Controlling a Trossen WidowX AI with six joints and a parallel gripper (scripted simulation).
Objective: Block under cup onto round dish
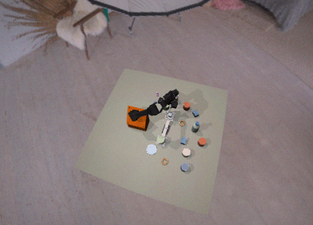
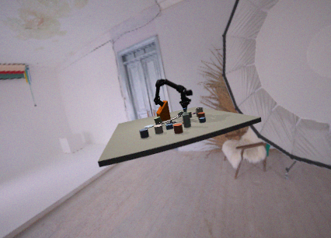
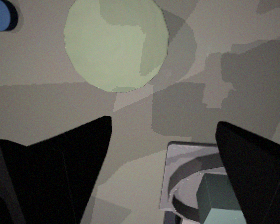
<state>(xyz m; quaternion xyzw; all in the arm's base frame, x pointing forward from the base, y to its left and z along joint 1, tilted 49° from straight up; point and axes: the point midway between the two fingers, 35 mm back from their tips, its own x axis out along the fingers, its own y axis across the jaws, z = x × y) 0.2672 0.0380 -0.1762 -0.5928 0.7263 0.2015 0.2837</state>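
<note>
The round dish is 42 cm to the right of my gripper tip, 10 cm below it and 9 cm behind it. The rest, counted from my gripper tip: balance beam: 20 cm to the right, 6 cm below, 1 cm ahead; then balance: 20 cm to the right, 8 cm below, 2 cm ahead; then green bottle: 30 cm ahead, 16 cm to the right, 1 cm above.
</note>
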